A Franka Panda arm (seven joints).
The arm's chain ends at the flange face. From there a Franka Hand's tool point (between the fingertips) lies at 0.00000 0.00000 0.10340 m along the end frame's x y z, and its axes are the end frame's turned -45 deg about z.
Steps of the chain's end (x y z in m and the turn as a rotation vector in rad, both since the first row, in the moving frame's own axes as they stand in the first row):
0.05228, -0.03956, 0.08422, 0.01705, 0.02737, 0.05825
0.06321, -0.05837, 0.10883, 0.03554, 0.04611, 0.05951
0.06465, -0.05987, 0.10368, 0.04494, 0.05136, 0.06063
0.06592, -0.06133, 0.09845, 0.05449, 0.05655, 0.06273
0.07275, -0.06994, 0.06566, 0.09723, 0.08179, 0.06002
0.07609, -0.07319, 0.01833, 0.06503, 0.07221, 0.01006
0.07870, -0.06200, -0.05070, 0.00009, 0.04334, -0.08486
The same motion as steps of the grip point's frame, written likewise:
0.06816, 0.00984, 0.08417, -0.00730, 0.03141, 0.05825
0.09191, 0.00437, 0.10865, -0.00747, 0.05774, 0.05951
0.09507, 0.00406, 0.10344, -0.00454, 0.06809, 0.06063
0.09808, 0.00365, 0.09813, -0.00146, 0.07852, 0.06273
0.11398, 0.00125, 0.06483, 0.01092, 0.12659, 0.06002
0.11557, 0.00263, 0.01784, -0.00508, 0.09704, 0.01006
0.10279, 0.01483, -0.05080, -0.03058, 0.03071, -0.08486

